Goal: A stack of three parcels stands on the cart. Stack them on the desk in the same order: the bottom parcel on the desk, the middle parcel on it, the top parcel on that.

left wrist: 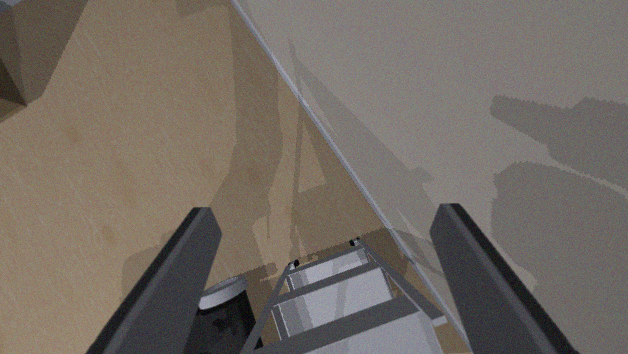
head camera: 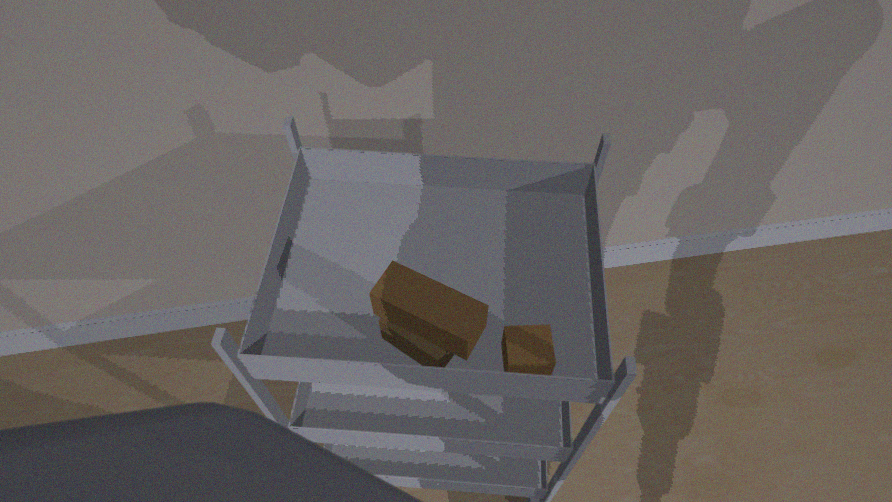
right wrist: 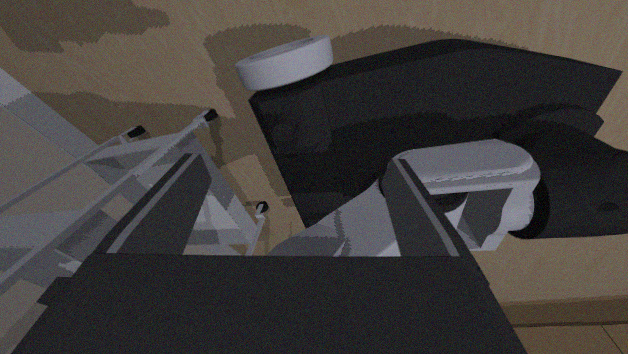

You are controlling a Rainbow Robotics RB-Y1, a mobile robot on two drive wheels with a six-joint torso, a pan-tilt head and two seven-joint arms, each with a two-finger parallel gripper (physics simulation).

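Frame: origin at the robot's base, x back, y right, z up, level; centimetres.
Seen in the pictures: left gripper, fingertip midpoint: (left wrist: 322, 219); right gripper, fingertip midpoint: (right wrist: 297, 169).
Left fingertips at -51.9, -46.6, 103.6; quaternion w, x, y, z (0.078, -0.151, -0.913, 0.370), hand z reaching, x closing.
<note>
A point is followed by its place in that frame, as x, y, z.
In the head view, a long brown parcel (head camera: 436, 299) {-35.9, -2.9, 76.6} lies at a slant on top of another brown parcel (head camera: 408, 344) {-33.0, -6.2, 70.2}, which is mostly hidden under it. A small brown parcel (head camera: 527, 346) {-33.1, 8.2, 71.4} lies apart, to their right. All three are in the top tray of the grey cart (head camera: 312, 365) {-29.0, -16.9, 71.6} (left wrist: 360, 317) {-51.5, -25.1, 68.5} (right wrist: 120, 187) {-27.6, 18.2, 35.6}, near its front wall. My left gripper (left wrist: 322, 219) {-51.9, -46.6, 103.6} is open and empty, with the cart below it. My right gripper (right wrist: 297, 169) {9.5, 25.9, 47.4} is open and empty, above my base and beside the cart. Neither gripper shows in the head view. The desk cannot be made out.
A dark grey shape (head camera: 156, 455) {-4.7, -3.7, 127.8} covers the lower left of the head view. My black base (right wrist: 450, 90) {29.9, 16.5, 17.0} and white wheel (right wrist: 285, 62) (left wrist: 225, 292) stand close to the cart. The cart's corner posts (head camera: 596, 418) {-27.9, 17.6, 63.1} rise above its tray. A wall (head camera: 124, 174) {-69.5, -61.1, 55.5} stands behind it. A brown object (left wrist: 37, 45) shows at the left wrist view's upper left.
</note>
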